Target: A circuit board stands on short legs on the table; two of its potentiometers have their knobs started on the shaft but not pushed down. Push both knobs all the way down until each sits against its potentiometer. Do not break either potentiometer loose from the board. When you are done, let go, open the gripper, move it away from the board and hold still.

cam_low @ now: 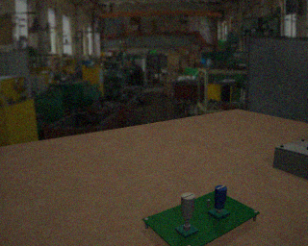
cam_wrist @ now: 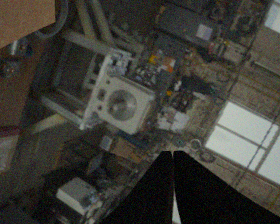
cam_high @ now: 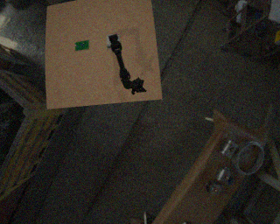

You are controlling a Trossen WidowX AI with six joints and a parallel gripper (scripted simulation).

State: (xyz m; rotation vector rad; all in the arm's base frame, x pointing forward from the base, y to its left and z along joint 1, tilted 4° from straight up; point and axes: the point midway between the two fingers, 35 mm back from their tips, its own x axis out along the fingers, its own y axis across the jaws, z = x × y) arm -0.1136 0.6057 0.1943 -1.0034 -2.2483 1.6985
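The blue knob is 500 mm ahead of my gripper tip, 700 mm to the right of it and 190 mm below it. Also, from my gripper tip: grey knob (560 mm ahead, 710 mm to the right, 180 mm below).
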